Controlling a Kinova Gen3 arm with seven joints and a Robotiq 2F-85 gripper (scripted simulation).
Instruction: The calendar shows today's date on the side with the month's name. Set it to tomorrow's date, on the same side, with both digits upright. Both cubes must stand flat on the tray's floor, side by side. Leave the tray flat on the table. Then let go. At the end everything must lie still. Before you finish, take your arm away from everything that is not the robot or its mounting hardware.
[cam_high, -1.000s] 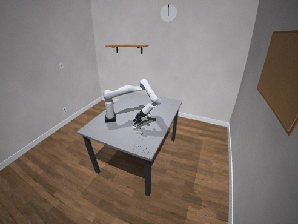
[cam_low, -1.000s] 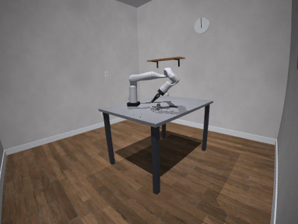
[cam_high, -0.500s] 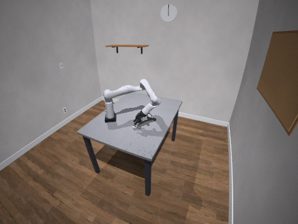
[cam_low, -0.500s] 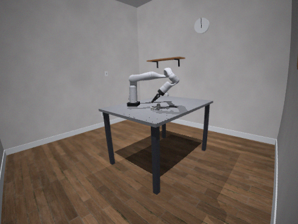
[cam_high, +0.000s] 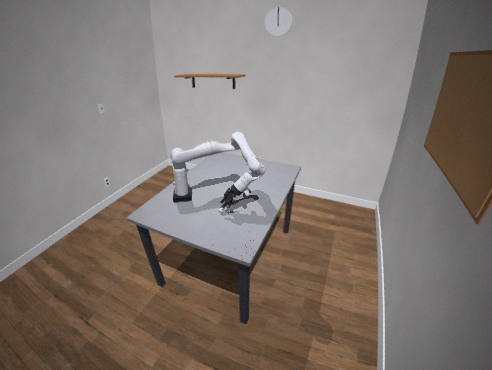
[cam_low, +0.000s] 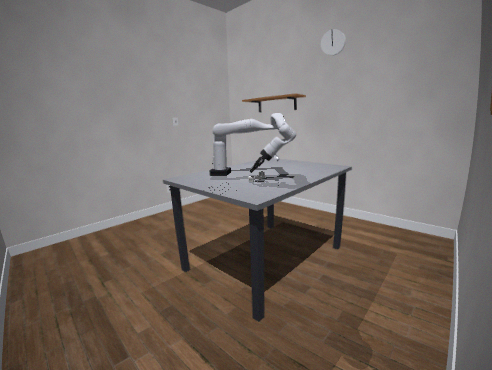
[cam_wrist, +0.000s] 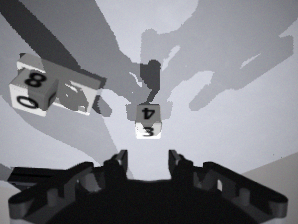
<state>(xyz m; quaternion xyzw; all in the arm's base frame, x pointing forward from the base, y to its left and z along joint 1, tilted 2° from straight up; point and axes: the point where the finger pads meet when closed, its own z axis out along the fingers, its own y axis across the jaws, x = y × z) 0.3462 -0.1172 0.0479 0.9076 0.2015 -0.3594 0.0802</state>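
Right now the white digit cube is 6 cm below my hand and 1 cm behind it. Round my hand: calendar tray: 11 cm to the left, 7 cm below, 1 cm behind.
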